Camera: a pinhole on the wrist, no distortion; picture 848 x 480 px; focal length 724.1 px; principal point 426.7 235.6 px. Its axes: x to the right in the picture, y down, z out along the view. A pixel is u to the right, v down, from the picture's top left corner.
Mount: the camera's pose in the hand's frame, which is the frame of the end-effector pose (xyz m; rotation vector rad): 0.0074 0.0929 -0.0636 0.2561 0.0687 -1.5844
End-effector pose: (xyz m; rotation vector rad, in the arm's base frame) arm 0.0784 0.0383 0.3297 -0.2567 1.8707 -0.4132
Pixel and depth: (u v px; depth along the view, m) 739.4 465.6 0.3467
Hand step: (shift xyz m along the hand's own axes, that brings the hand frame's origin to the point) 0.0737 -0.1277 0.2553
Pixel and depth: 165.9 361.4 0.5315
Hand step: 0.0370 0.1692 0.5029
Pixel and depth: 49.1 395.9 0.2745
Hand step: 0.0361 0.1752 0.2396
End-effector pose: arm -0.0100 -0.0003 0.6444 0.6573 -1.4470 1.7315
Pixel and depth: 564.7 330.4 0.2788
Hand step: 0.0097 -0.0169 0.2006
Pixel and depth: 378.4 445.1 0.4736
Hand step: 0.0868 0.0231 0.4190
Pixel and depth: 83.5 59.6 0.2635
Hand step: -0.0867 0.1638 0.2107
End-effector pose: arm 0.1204 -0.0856 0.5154 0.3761 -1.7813 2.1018
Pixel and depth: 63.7 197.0 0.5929
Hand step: -0.0924 0.2645 0.5700
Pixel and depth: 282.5 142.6 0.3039
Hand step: -0.0673 0.0917 0.2397
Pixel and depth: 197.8 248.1 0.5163
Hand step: -0.0442 0.1475 0.4727
